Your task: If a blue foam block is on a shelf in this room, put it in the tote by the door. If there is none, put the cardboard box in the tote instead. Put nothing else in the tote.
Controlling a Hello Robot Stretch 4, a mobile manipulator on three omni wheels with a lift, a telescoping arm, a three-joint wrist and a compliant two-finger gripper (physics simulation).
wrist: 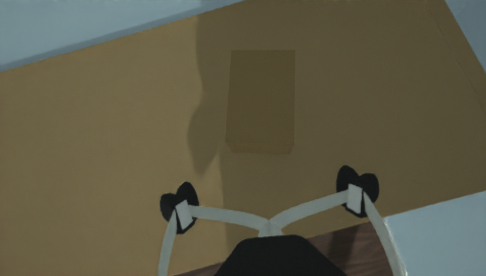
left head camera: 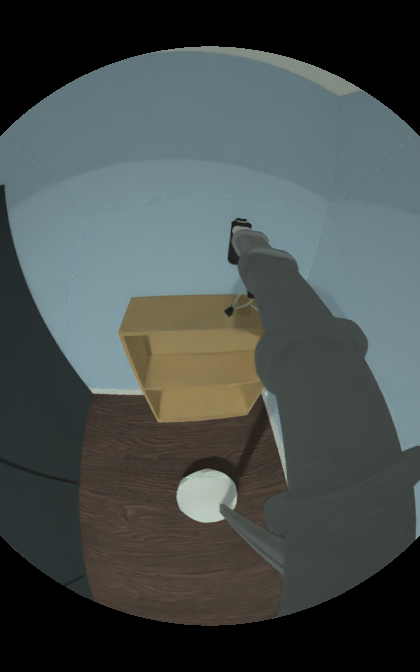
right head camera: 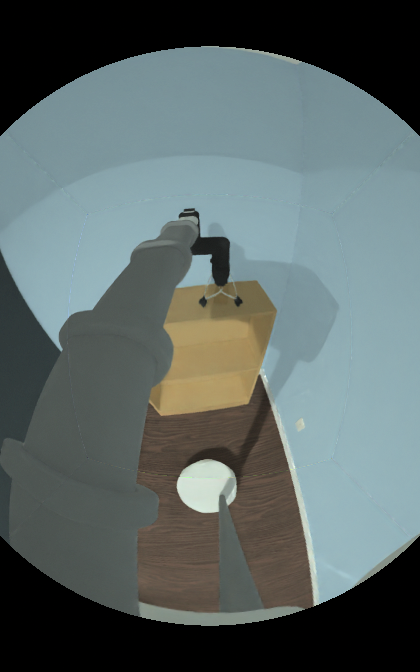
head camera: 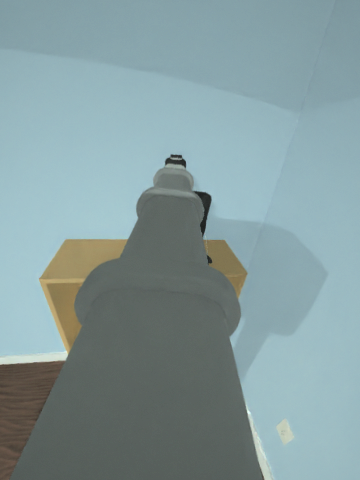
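Note:
A brown cardboard-coloured box lies on top of the wooden shelf unit, in shadow. In the wrist view it is ahead of my gripper, between the lines of the two fingertips. The gripper is open and empty, with its fingertips apart above the shelf top. In the head camera view the arm hides most of the gripper and part of the shelf. No blue foam block shows on the visible parts of the shelf. The tote does not show in these views.
The shelf unit stands against the blue back wall, near the corner with the right wall. A white round disc is low in front of the shelf, over the wooden floor. A wall outlet is on the right wall.

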